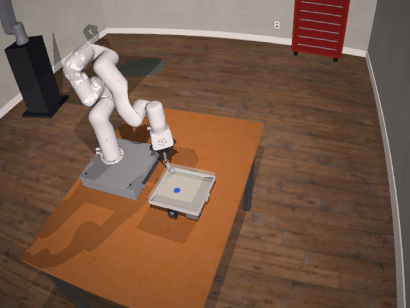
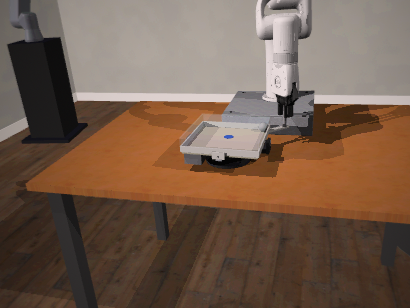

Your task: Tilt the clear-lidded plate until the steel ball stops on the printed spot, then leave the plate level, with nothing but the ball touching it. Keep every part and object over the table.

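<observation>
The square plate (image 1: 175, 206) (image 2: 220, 150) with its clear lid stands raised on a dark round base (image 2: 226, 162). Its exact tilt is hard to tell. The printed blue spot (image 1: 177, 190) (image 2: 228, 136) lies near the middle of its pale floor. The steel ball (image 1: 172, 170) (image 2: 263, 127) is faint, in the plate's corner nearest the gripper, away from the spot. My gripper (image 1: 164, 154) (image 2: 285, 115) is beside that corner, pointing down, and is shut on the plate's thin handle (image 1: 167, 162) (image 2: 279, 128). The exact grip is small and partly hidden.
The arm's grey base block (image 1: 120, 167) (image 2: 250, 104) stands beside the plate on the orange table (image 1: 150, 265) (image 2: 125, 175). A grey block (image 1: 192, 216) (image 2: 193, 158) and a dark knob (image 1: 172, 214) (image 2: 266, 146) are at the plate's underside and edge. A black pedestal (image 1: 32, 75) (image 2: 45, 90) stands on the floor.
</observation>
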